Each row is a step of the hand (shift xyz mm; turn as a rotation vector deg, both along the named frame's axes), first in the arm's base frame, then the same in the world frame.
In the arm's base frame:
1: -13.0 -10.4 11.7 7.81 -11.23 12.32
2: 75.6 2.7 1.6 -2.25 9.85 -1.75
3: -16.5 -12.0 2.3 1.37 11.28 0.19
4: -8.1 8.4 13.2 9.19 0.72 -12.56
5: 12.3 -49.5 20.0 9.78 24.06 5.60
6: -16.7 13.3 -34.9 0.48 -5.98 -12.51
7: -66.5 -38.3 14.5 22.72 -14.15 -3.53
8: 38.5 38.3 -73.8 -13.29 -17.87 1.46
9: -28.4 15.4 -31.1 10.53 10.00 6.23
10: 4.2 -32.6 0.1 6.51 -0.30 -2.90
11: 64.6 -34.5 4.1 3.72 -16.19 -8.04
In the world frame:
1: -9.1 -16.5 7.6 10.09 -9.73 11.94
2: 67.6 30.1 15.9 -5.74 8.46 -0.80
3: -10.6 -17.4 -2.4 -3.24 10.72 1.95
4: -12.3 2.1 12.5 9.58 6.50 -10.43
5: 28.4 -44.3 15.1 -1.28 24.38 10.49
6: -16.3 12.7 -35.3 4.29 -2.81 -12.89
7: -47.1 -62.2 -3.3 26.71 -3.78 -1.12
8: 28.7 63.4 -59.6 -5.21 -21.43 -3.44
9: -28.3 9.6 -33.5 4.89 11.76 9.36
10: 16.7 -28.1 -3.5 6.39 2.70 -1.66
11: 72.0 -8.3 11.3 10.75 -11.77 -9.31

